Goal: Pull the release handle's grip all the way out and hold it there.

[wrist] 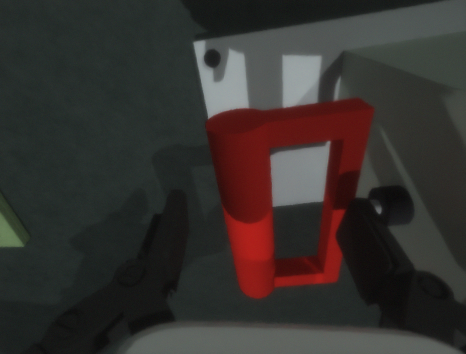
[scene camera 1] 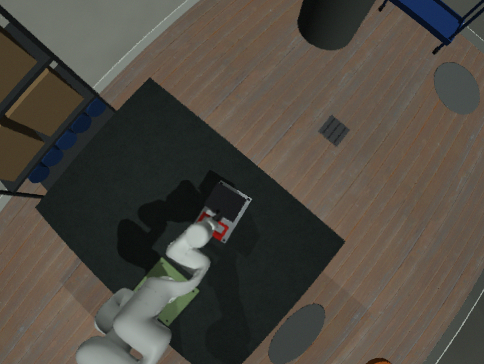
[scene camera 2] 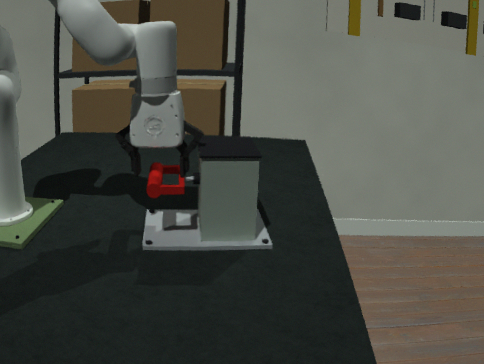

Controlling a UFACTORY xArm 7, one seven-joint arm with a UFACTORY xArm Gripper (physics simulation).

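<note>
The release handle's red grip is a thick bar on a rectangular frame, level above the white base plate. A short pale rod joins the frame to a black collar on the pale housing with a black top. My gripper points down, open and empty. Its fingers stand on either side of the grip bar, with a gap on the arm-base side. The other finger overlaps the frame's inner crosspiece near the rod; contact is unclear. The arm hides much of the gripper in scene camera 1.
The device stands on a dark table top. The arm's green mounting plate lies on the side away from the housing. A rack with cardboard boxes stands behind the table. The housing rises close beside one finger.
</note>
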